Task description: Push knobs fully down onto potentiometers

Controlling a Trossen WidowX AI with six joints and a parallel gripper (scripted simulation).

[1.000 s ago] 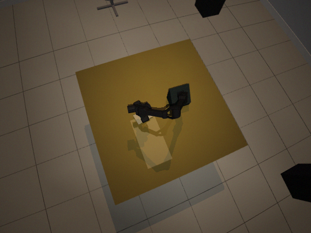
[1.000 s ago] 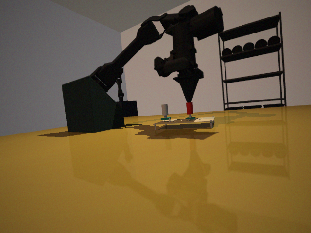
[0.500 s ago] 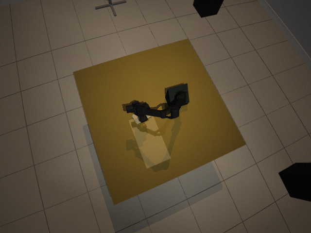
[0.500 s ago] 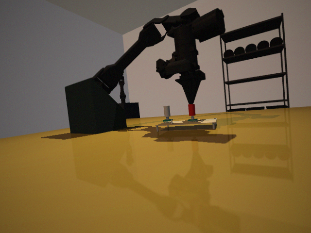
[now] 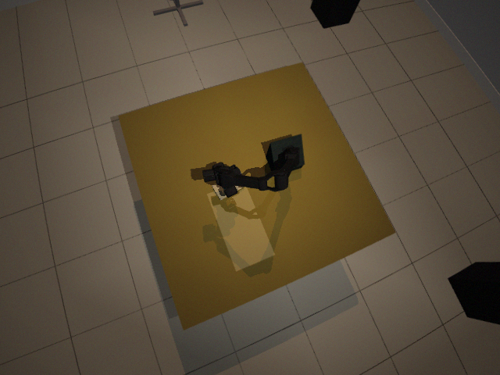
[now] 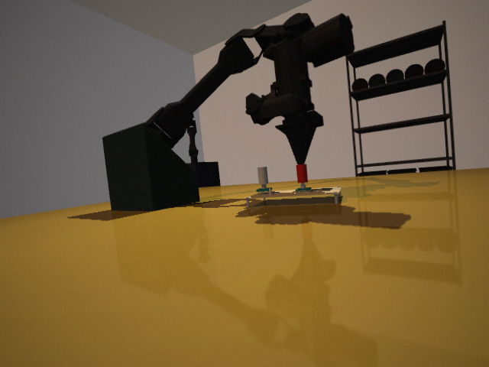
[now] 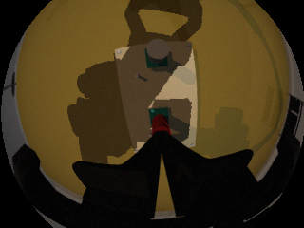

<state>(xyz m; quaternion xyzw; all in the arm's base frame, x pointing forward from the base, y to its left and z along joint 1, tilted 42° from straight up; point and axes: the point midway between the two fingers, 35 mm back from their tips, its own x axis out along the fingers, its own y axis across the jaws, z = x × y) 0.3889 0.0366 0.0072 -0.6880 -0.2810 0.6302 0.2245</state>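
Right now my gripper tip is 2 cm above the red knob. Also, from my gripper tip: white knob (8 cm behind, 1 cm to the right, 2 cm below).
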